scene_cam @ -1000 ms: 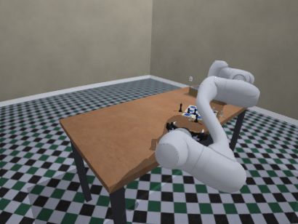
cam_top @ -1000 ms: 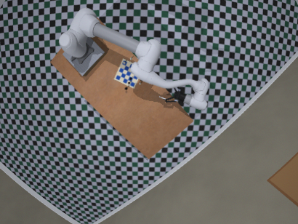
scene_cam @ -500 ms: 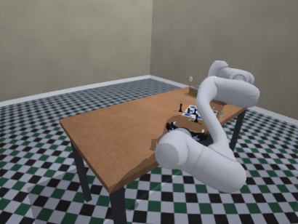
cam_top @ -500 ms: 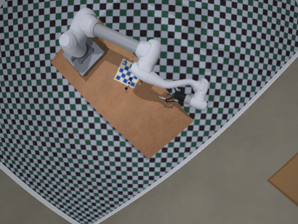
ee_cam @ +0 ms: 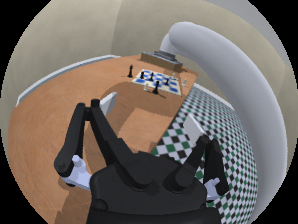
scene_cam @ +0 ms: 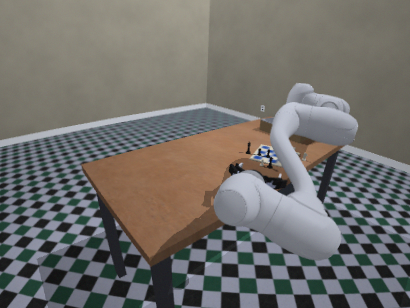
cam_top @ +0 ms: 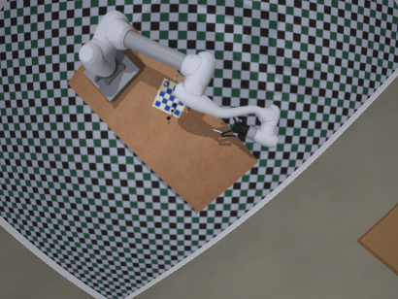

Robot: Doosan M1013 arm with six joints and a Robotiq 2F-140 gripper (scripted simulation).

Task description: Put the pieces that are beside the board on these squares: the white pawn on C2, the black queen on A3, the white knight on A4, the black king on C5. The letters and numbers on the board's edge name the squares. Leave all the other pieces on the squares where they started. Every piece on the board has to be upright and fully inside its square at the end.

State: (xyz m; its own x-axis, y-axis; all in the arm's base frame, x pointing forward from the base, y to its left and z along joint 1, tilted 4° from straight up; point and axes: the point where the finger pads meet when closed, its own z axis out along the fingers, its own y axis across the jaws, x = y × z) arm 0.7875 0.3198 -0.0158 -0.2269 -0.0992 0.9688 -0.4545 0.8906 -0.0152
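The small white piece lies 190 mm behind my hand, 120 mm to the right of it and 70 mm below it. Round my hand: black chess piece 260 mm to the right, 240 mm behind, 50 mm below; then blue-and-white chessboard 330 mm behind, 140 mm to the right, 80 mm below; then white knight 420 mm behind, 60 mm below, 30 mm to the right.
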